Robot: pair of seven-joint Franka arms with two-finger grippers.
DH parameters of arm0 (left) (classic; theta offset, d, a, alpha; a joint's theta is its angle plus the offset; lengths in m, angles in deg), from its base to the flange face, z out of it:
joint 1: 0 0.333 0 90
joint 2: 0 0 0 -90
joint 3: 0 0.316 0.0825 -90
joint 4: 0 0 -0.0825 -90
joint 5: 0 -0.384 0 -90
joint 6: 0 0 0.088 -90
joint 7: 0 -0.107 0 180
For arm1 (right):
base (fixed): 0 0 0 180
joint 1: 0 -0.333 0 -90
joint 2: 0 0 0 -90
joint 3: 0 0.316 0.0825 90
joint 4: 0 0 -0.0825 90
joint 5: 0 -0.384 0 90
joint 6: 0 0 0.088 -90
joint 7: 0 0.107 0 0
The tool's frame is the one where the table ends.
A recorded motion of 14 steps. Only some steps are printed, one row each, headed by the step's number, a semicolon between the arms.
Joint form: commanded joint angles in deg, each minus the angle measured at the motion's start. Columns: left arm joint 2, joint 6, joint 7, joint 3, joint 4, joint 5, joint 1; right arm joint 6, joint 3, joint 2, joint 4, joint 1, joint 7, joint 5.
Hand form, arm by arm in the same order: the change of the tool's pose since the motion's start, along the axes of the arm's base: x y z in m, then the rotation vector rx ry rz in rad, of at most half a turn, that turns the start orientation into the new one. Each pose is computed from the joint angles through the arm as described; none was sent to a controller.
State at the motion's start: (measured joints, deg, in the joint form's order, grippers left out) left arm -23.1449 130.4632 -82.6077 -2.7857 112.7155 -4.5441 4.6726; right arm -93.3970 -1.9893 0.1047 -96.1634 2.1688 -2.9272 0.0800
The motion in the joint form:
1: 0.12 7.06 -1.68 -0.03 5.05 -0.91 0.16; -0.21 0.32 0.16 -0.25 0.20 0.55 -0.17
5: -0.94 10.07 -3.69 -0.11 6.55 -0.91 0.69; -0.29 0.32 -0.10 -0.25 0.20 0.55 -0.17
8: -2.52 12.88 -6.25 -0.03 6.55 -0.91 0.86; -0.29 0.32 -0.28 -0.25 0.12 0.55 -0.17
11: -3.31 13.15 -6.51 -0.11 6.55 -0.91 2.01; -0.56 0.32 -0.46 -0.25 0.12 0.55 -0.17
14: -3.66 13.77 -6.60 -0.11 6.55 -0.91 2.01; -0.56 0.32 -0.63 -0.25 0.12 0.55 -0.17
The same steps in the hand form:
1: -0.0163 -0.0010 -0.0239 0.0016 -0.0358 -0.0452; -0.0005 0.0015 -0.0002 0.0024 -0.0023 -0.0078
5: -0.0221 0.0025 -0.0404 -0.0056 -0.0425 -0.0747; 0.0008 0.0014 -0.0026 0.0025 0.0009 -0.0078
8: -0.0201 0.0044 -0.0524 -0.0108 -0.0624 -0.1167; 0.0016 0.0022 -0.0044 0.0026 0.0040 -0.0064
11: -0.0220 0.0151 -0.0600 -0.0131 -0.0536 -0.1025; 0.0029 0.0021 -0.0057 0.0024 0.0024 -0.0064
14: -0.0216 0.0150 -0.0627 -0.0138 -0.0583 -0.1044; 0.0036 0.0021 -0.0074 0.0025 0.0054 -0.0064

